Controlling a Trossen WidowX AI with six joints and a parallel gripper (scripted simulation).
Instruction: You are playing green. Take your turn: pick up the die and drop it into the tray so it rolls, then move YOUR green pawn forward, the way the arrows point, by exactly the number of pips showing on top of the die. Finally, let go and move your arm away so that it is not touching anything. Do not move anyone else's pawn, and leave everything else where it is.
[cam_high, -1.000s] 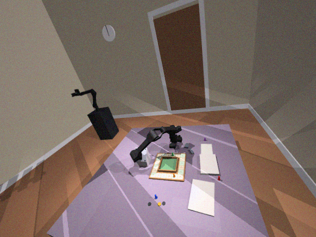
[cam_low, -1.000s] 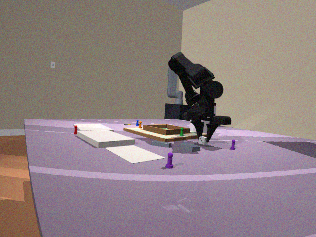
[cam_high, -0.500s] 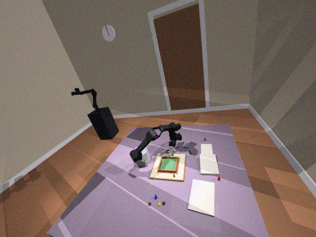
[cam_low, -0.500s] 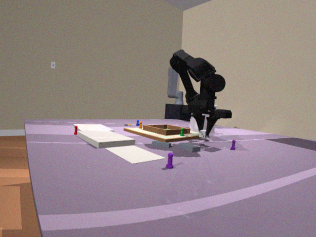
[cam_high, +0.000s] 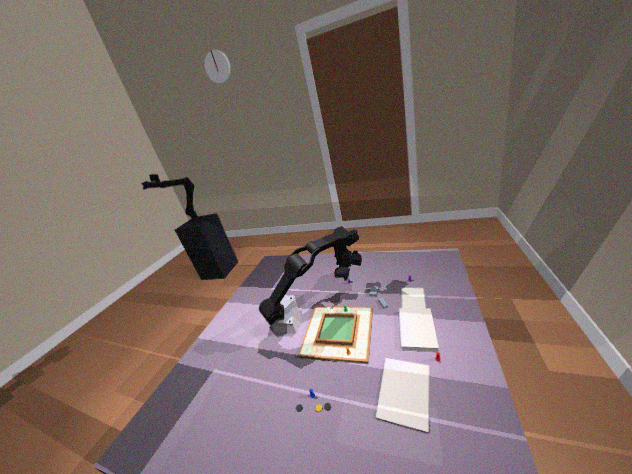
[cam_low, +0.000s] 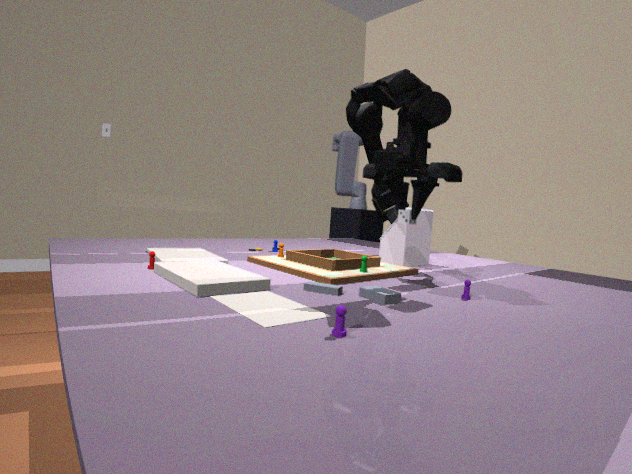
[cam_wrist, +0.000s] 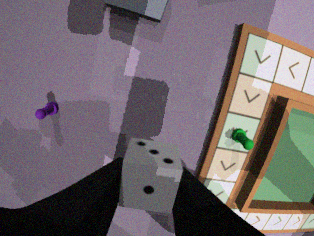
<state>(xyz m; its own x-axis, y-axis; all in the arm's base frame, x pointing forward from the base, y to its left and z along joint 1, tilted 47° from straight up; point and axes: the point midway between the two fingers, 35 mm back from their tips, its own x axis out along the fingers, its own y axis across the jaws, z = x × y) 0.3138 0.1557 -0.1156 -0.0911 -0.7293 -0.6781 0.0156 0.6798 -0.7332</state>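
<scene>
Right now the green pawn is 10 cm to the right of my gripper tip, 10 cm below it and 1 cm behind it. Round my gripper tip: green tray: 21 cm to the right, 12 cm below, 4 cm behind; then white die: right at my gripper tip; then orange pawn: 33 cm to the right, 10 cm below, 2 cm ahead.
</scene>
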